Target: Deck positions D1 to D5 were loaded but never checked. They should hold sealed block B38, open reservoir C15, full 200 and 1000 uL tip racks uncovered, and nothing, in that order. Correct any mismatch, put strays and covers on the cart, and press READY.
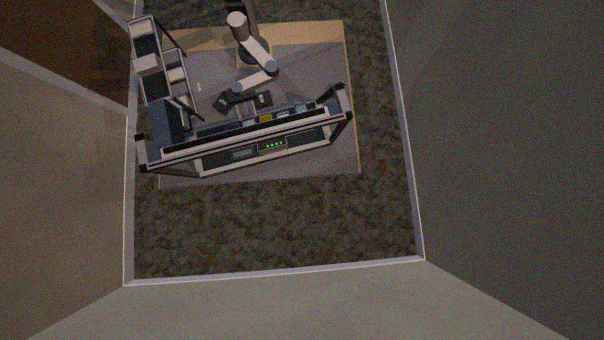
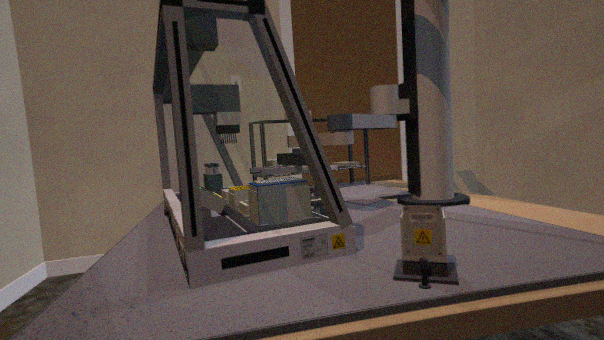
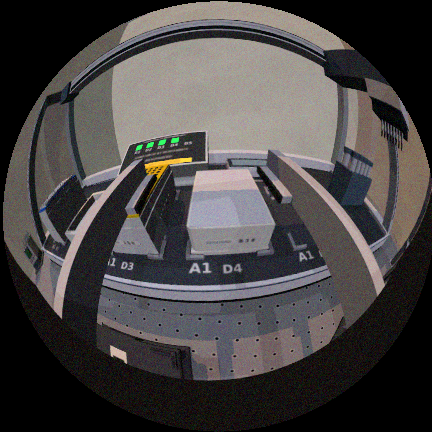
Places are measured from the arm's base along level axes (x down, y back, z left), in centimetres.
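Pixels of known places: gripper, fingertip midpoint: [image 1: 249, 119] [image 2: 255, 171] [image 3: 205, 160]; arm's base, origin of the base link: [image 2: 432, 202].
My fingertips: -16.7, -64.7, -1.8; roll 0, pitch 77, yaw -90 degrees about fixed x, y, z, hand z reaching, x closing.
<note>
Ahead of a thing's pixels: the offset from my fingertips to its top centre, as dx, dy, dz. "pt": to the spot under its first point.
My gripper [image 3: 205, 160] is open and empty; its fingers stand apart on either side of a white block {+5.4, -4.7, -1.2} [image 3: 230, 210] at D4, with gaps beside it. The block has a smooth closed top, and its front label looks like B38. A yellow-topped tip rack [image 3: 134, 240] [image 2: 239, 188] stands at D3, partly hidden by the left finger. A pale low item {+6.5, -0.1, +23.2} [image 3: 80, 220] at D2 is mostly hidden. A tall rack with a blue rim and white tips {pt +4.7, +1.8, +39.8} [image 2: 280, 202] [image 3: 62, 205] stands at the D1 end. D5 is partly hidden by the right finger. The READY button is not identifiable.
A status panel {pt +2.5, -17.1, +11.4} [image 3: 170, 145] behind the deck shows green marks for D1 to D4. A multi-tip head [image 3: 390, 112] hangs at the right. A dark case {+9.8, +19.7, +7.0} [image 3: 145, 352] lies in front of the deck. A shelf unit {pt +0.0, +61.9, -51.1} [image 2: 366, 155] with pale items stands beyond the deck.
</note>
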